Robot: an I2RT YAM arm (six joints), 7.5 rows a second.
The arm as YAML. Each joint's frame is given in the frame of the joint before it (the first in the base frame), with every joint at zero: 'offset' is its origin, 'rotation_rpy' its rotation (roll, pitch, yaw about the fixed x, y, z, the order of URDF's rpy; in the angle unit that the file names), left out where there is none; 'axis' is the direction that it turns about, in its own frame. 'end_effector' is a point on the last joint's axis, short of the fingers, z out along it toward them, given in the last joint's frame.
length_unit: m
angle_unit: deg
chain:
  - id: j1
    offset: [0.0, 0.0, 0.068]
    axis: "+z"
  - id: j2
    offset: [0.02, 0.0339, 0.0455]
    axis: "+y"
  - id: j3
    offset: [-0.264, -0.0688, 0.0]
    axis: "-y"
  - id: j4
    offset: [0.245, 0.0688, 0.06]
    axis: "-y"
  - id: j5
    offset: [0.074, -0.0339, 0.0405]
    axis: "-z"
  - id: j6
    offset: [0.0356, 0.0, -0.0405]
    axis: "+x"
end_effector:
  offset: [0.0, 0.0, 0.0]
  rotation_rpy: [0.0, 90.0, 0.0]
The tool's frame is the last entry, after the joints.
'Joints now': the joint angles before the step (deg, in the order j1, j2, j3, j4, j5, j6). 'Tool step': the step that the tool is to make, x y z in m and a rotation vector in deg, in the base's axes. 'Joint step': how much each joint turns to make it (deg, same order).
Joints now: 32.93, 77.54, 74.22, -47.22, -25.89, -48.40
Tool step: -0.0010, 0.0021, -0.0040, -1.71, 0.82, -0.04
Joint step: 0.61, 0.51, -0.03, -1.14, 1.17, -0.12
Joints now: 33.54, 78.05, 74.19, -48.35, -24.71, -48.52
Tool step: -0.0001, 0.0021, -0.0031, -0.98, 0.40, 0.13
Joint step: 0.45, 0.46, -0.08, -0.38, 0.66, -0.12
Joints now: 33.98, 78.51, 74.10, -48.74, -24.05, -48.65
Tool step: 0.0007, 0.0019, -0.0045, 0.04, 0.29, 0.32
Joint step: 0.22, 0.29, -0.76, 0.85, -0.22, 0.04
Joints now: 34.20, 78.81, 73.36, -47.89, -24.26, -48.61
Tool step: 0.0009, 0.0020, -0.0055, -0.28, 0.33, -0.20
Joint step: 0.27, 0.35, -0.90, 0.97, 0.31, 0.38
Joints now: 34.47, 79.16, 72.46, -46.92, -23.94, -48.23
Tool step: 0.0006, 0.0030, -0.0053, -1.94, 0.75, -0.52
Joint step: 0.61, 0.91, 0.00, -0.71, 1.61, 0.26
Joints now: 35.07, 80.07, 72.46, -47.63, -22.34, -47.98
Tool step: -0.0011, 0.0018, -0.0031, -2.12, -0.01, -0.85
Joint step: 0.69, 0.34, -0.07, -0.70, 2.30, 0.32
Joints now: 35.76, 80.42, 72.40, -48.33, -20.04, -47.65
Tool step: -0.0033, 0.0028, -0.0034, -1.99, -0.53, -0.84
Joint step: 1.16, -0.10, -0.62, -0.02, 2.70, 0.65
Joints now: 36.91, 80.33, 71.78, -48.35, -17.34, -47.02
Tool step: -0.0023, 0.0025, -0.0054, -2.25, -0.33, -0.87
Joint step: 1.00, 0.18, -0.77, -0.01, 2.68, 0.52
